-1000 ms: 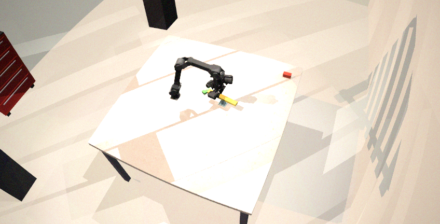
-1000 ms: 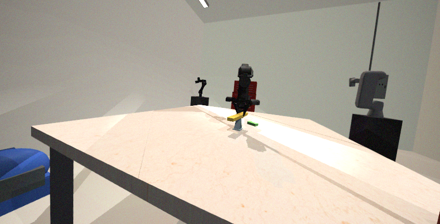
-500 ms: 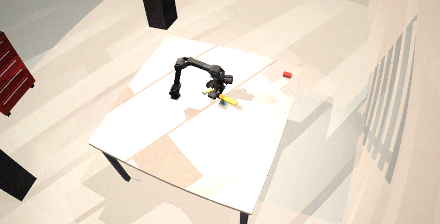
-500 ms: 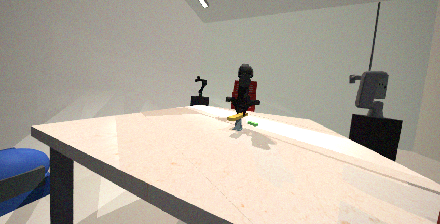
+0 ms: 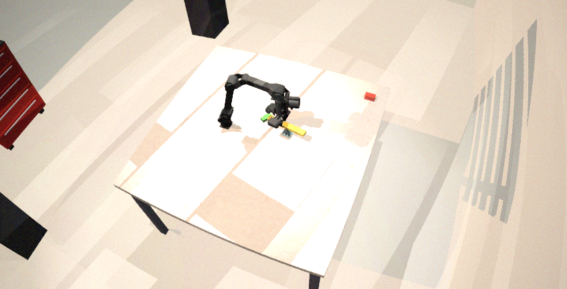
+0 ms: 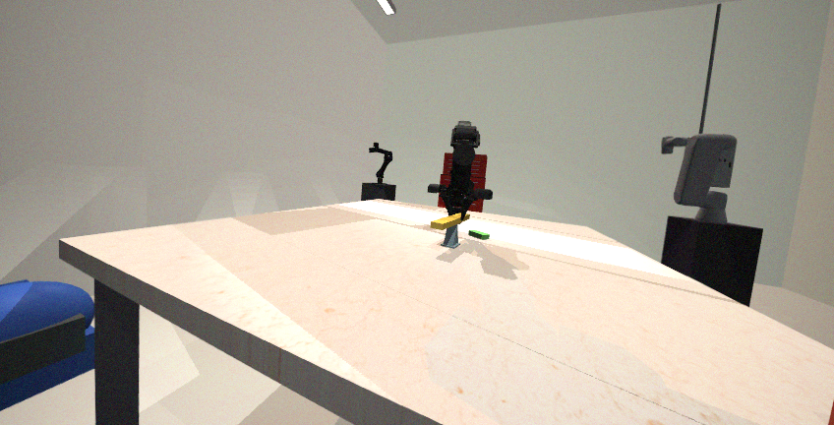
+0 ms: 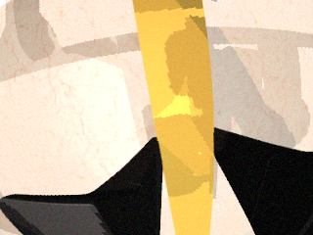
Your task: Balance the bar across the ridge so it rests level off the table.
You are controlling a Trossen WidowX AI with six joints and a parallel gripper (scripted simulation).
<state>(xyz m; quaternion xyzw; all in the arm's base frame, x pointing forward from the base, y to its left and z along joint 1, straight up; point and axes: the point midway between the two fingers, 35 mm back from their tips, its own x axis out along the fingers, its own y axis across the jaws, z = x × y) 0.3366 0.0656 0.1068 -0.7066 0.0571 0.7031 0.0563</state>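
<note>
My gripper tip is 30 mm short of the yellow bar. The rest, counted from my gripper tip: red block: 430 mm to the left, 400 mm ahead, 60 mm below; green block: 130 mm behind, 60 mm to the left, 60 mm below.
</note>
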